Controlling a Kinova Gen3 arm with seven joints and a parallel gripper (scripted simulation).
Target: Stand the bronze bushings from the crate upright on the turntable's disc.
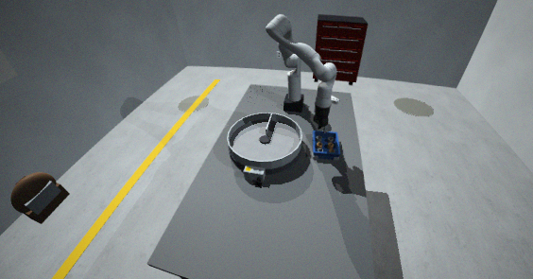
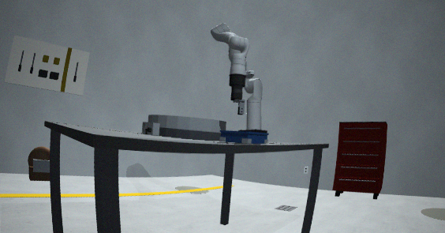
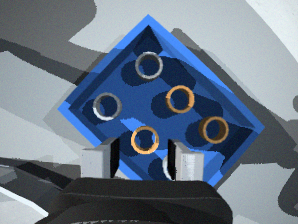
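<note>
My gripper is now 120 mm above the blue crate and 30 mm to the right of it. The rest, counted from my hand: turntable (310 mm to the right, 100 mm below, 80 mm ahead).
</note>
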